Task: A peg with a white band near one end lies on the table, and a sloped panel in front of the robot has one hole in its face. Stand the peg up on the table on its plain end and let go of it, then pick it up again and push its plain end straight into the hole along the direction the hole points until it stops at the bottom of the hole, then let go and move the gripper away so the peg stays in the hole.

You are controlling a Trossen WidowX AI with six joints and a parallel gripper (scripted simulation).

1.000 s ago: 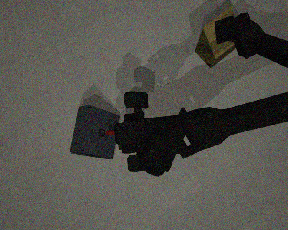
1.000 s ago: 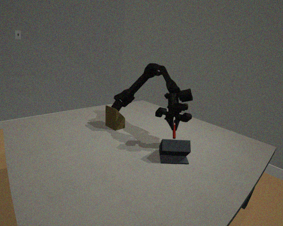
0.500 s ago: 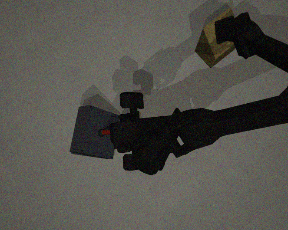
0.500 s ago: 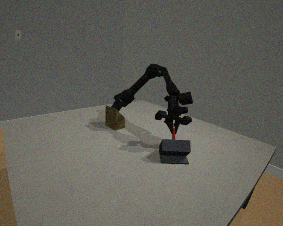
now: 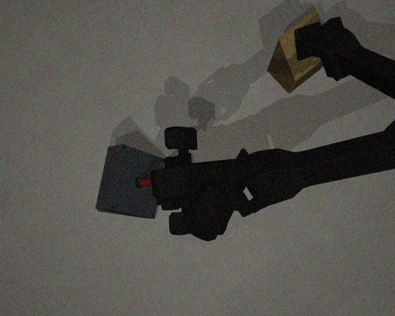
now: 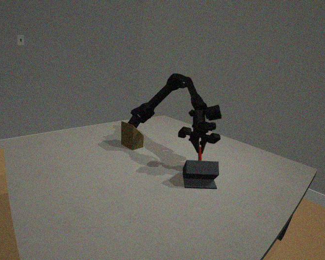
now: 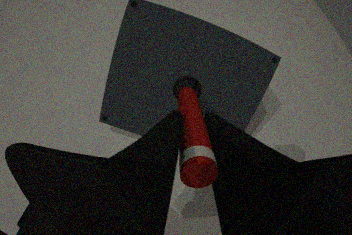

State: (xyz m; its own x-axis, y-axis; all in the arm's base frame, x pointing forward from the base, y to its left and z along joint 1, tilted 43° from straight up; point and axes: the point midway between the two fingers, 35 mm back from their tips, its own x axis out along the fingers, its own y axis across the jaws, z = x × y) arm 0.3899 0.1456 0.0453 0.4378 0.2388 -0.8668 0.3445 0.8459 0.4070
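The dark sloped panel lies 60 mm below my gripper tip, 40 mm ahead of it and 30 mm to the right of it. From my gripper tip the other things lie so: peg (10 mm to the left, 10 mm behind, 10 mm above).
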